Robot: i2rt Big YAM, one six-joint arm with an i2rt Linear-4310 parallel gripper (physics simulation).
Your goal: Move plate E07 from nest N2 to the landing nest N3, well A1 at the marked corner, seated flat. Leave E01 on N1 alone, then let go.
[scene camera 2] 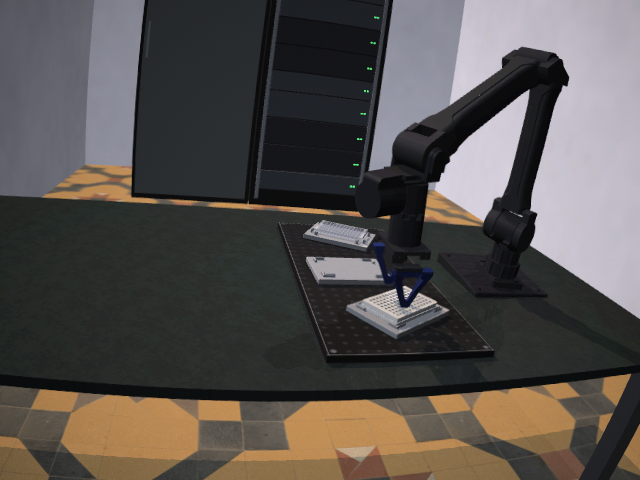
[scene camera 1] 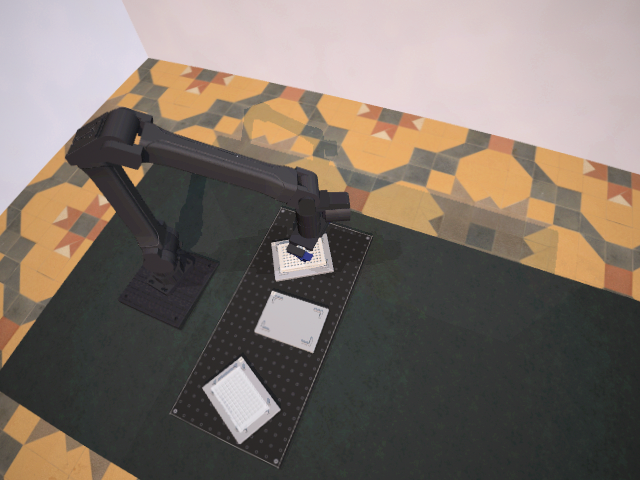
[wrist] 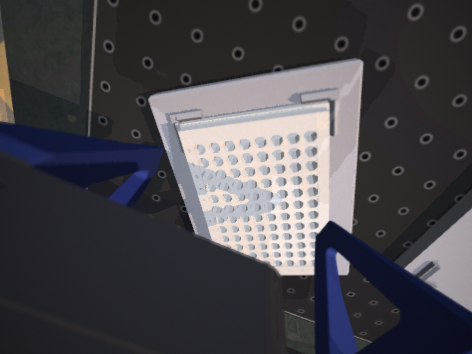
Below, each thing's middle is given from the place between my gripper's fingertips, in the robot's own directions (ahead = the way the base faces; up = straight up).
Right now the white nest point(scene camera 1: 297, 323) is 20 cm to the right of my hand, 5 cm ahead of it and 4 cm below it.
